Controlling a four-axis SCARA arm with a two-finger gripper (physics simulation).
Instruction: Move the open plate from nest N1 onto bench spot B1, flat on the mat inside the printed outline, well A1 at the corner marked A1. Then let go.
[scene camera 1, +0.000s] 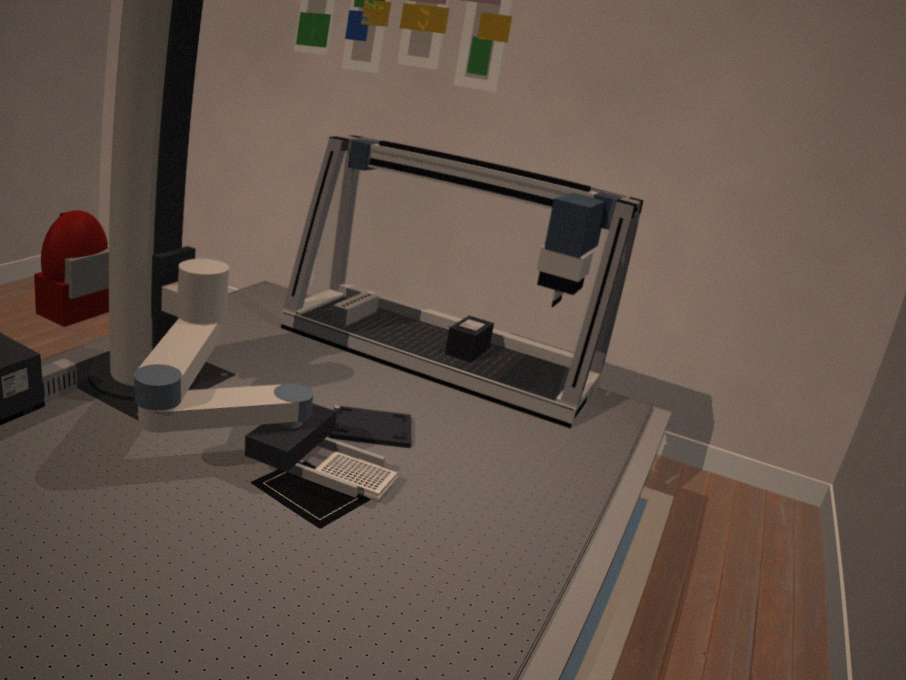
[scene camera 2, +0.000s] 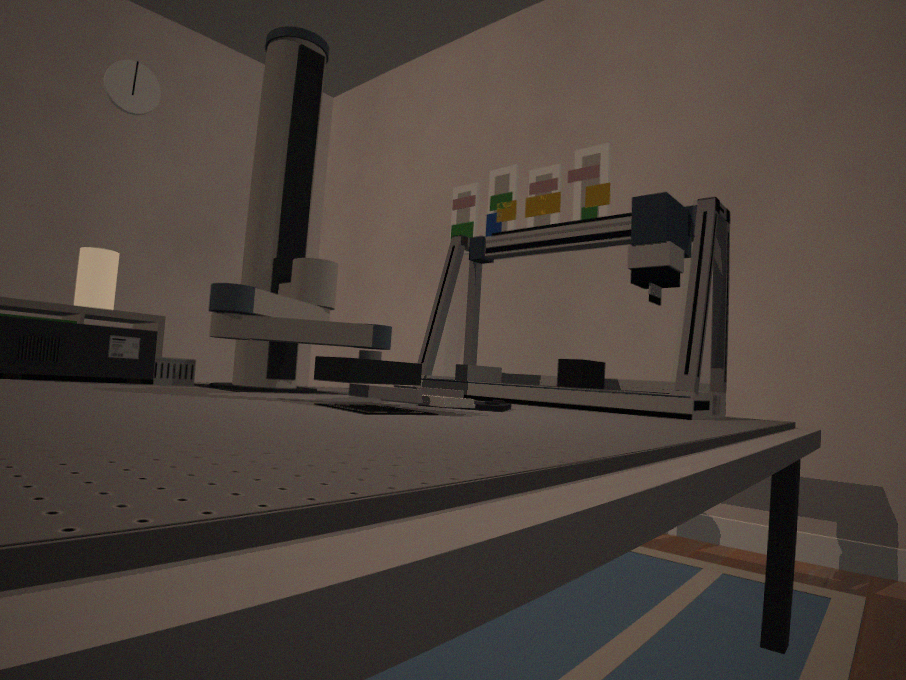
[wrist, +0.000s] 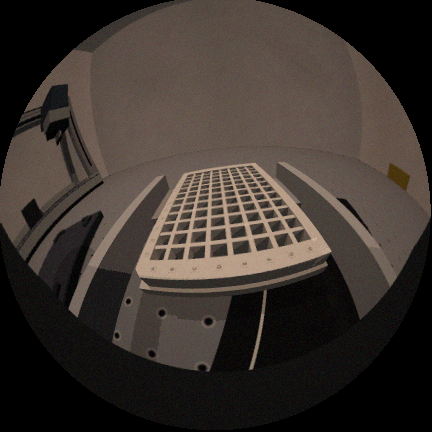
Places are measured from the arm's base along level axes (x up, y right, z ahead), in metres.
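Pixels of known places: gripper, between the fingertips: (scene camera 1: 370, 476) (scene camera 2: 442, 396) (wrist: 221, 176).
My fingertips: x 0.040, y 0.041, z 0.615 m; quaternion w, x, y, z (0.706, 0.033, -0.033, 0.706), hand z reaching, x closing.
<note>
Ahead of a thing's pixels: the offset from my fingertips to its top centre. "*": to the spot under its first point. Level surfaces: height alone.
The open plate {dx +0.001, dy +0.002, dz -0.028 m} (scene camera 1: 356, 472) (scene camera 2: 449, 401) (wrist: 225, 235) is pale with a grid of wells. My gripper (scene camera 1: 370, 475) (scene camera 2: 431, 398) (wrist: 221, 176) is shut on its long sides; the plate lies level between the fingers. The black mat {dx -0.026 m} (scene camera 1: 296, 497) (scene camera 2: 365, 408) (wrist: 305, 320) with a thin printed outline is low beside and partly under the gripper and plate. The plate sticks out past the mat's edge. Whether it touches the surface is unclear. Letters run along its near edge in the wrist view. The mat's A1 mark is not legible.
A dark low tray with corner tabs {dx -0.010, dy -0.193, dz -0.109 m} (scene camera 1: 374, 426) (scene camera 2: 497, 404) (wrist: 70, 250), its label unreadable, lies behind the gripper. A gantry frame (scene camera 1: 468, 380) with a hanging tool head {* dx +0.413, dy -0.506, dz +0.139 m} (scene camera 1: 574, 226) stands at the back. A black block {* dx +0.074, dy -0.556, dz -0.066 m} (scene camera 1: 468, 340) sits on its deck. The bench's edge is at the right.
</note>
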